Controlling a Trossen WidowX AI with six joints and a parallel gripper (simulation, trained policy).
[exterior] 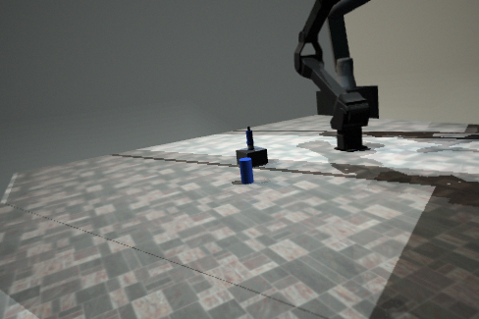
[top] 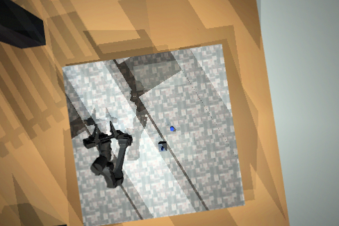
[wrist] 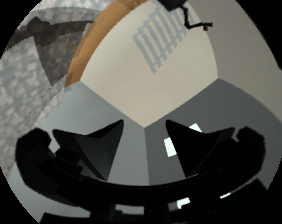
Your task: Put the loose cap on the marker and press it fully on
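Now: the blue cap 48 cm below my gripper tip, 32 cm ahead of it and 16 cm to the right of it. Round my gripper tip: holder block 49 cm below, 29 cm to the right, 23 cm ahead.
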